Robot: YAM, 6 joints.
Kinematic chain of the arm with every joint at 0, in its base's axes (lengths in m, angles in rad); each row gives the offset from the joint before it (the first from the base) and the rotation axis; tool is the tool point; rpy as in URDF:
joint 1: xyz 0 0 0.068 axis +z
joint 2: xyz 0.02 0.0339 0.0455 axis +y
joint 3: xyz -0.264 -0.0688 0 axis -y
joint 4: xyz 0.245 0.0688 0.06 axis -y
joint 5: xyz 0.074 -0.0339 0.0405 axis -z
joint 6: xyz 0.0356 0 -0.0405 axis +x
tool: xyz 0 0 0 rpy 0 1.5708 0
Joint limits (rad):
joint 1: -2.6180..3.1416
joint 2: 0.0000..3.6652
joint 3: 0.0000..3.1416
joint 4: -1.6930..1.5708
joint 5: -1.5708..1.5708
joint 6: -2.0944..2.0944
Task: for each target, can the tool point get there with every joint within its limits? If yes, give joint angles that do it. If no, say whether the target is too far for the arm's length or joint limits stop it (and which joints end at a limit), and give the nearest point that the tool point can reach.
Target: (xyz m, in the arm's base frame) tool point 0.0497 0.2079 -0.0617
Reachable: yes | joints 1.2909 2.4047 0.4523 0.6975 -0.2746 -1.0464
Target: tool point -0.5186 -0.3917 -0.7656
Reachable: no: too far | nearest point -0.3350 -0.2530 -0.3373 | short by 0.486 m
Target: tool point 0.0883 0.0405 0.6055
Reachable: yes | joints 0.2771 1.0570 1.9609 -0.5941 -0.4284 0.1800
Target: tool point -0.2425 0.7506 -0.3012
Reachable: no: too far | nearest point -0.1755 0.5432 -0.1836 | short by 0.248 m
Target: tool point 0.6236 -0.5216 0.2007
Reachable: no: too far | nearest point 0.4925 -0.4120 0.1819 | short by 0.172 m
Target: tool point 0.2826 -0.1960 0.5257
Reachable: yes | joints 2.6131 0.3890 1.8993 0.9158 -0.8508 0.5548
